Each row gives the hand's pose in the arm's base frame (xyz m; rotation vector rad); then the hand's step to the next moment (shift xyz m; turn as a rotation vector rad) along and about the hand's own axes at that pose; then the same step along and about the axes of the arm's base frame.
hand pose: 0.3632 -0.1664 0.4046 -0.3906 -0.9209 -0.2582
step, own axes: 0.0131 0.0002 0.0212 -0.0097 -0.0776 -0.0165
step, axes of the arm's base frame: -0.0076 0.0087 0.0221 -0.0232 -0.0765 -0.0001
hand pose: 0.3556 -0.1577 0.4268 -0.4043 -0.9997 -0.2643
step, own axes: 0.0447 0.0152 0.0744 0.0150 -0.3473 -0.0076
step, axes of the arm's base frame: -0.0273 0.0453 0.0705 -0.1238 -0.3146 0.0811
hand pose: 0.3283 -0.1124 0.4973 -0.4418 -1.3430 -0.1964
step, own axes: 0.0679 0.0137 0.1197 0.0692 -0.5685 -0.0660
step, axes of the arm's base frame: -0.0865 0.0700 0.0821 -0.1447 -0.5323 0.1675
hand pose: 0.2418 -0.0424 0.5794 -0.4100 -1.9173 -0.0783
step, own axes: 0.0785 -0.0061 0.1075 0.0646 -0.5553 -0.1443
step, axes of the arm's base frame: -0.1230 0.0401 0.0319 -0.0692 -0.5404 0.1912
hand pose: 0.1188 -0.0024 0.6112 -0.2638 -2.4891 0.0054
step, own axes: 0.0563 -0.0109 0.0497 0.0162 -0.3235 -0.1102
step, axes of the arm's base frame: -0.0756 0.0030 -0.0058 -0.0080 -0.3204 0.1197
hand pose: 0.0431 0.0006 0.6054 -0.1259 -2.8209 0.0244
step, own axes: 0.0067 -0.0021 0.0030 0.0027 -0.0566 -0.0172
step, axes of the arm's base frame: -0.0075 -0.0015 -0.0007 -0.0019 -0.0561 0.0189
